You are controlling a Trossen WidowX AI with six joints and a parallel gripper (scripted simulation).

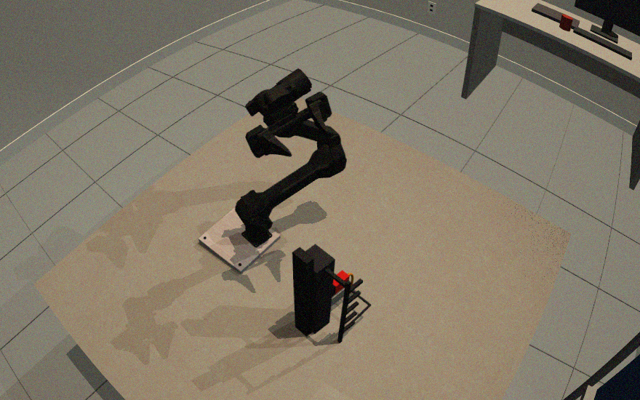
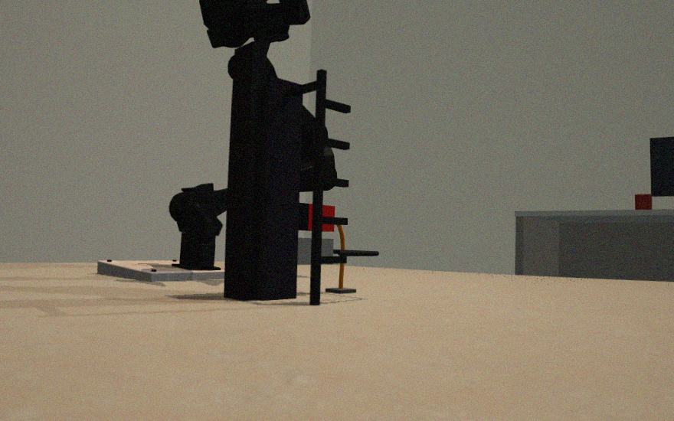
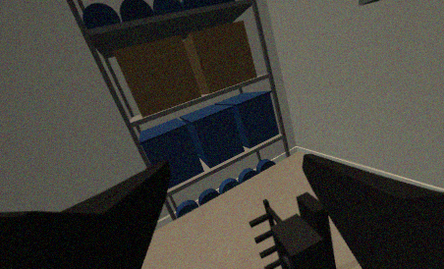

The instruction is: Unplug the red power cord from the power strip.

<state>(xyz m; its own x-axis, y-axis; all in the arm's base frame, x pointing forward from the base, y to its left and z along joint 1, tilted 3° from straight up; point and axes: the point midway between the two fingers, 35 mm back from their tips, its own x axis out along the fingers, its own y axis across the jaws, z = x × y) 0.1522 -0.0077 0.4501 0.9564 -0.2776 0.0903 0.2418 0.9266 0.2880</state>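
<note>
The red plug is 35 cm below my gripper tip, 10 cm ahead of it and 2 cm to the right of it. The rest, counted from my gripper tip: tall black block (31 cm below, 11 cm to the right, 10 cm ahead).
</note>
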